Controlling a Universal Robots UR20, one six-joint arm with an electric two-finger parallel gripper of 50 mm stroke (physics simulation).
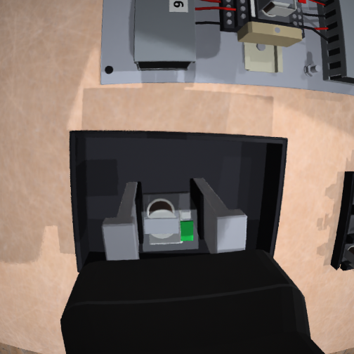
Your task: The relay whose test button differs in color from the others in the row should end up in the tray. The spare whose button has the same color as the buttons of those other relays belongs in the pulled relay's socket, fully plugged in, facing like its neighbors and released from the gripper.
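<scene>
My gripper (166,198) is shut on a relay (161,226) with a clear housing, a pale top and a green button on its right side. The relay is upright between the two grey fingers, inside the outline of the black tray (74,200), in the tray's near half. Whether its underside touches the tray floor is hidden. At the top edge, part of a row relay (281,9) shows in its black socket, with a bit of red beside it. The other row relays do not show. A black spare holder (343,220) is cut off at the right edge; its button colors do not show.
The grey panel (210,75) lies beyond the tray. It carries a tall grey duct (165,40) at left, a beige end block (270,34), a short rail end (255,62), a bolt (312,69) and a slotted dark duct (334,50) at right. Red and black wires run beside the sockets.
</scene>
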